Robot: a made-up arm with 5 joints.
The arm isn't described. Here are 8 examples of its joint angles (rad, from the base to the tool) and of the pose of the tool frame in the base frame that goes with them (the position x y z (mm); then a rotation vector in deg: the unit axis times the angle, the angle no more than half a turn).
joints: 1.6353 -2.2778 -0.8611 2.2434 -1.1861
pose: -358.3 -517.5 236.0 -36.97 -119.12 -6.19
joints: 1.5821 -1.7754 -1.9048 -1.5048 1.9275
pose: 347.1 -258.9 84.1 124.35 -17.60 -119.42
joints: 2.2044 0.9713 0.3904 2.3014 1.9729
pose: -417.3 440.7 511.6 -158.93 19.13 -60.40
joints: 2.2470 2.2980 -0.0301 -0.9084 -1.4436
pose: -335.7 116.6 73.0 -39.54 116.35 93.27
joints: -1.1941 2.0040 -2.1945 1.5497 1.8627
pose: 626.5 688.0 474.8 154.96 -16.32 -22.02
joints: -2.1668 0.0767 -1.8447 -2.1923 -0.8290
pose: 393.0 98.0 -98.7 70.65 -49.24 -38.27
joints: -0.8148 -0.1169 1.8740 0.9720 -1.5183
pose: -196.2 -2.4 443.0 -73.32 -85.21 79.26
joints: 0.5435 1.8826 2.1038 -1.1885 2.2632
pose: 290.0 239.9 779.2 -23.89 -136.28 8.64
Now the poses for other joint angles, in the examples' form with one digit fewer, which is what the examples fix.
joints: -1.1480 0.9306 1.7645 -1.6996 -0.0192
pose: 248 -32 372 -5.4 160.5 52.0
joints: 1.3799 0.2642 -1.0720 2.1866 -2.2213
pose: -642 13 -240 -9.5 -56.5 -127.8
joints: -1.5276 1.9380 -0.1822 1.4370 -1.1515
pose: 179 421 -343 158.7 7.4 52.6
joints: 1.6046 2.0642 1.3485 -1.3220 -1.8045
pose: -164 63 351 6.5 -110.6 -39.8
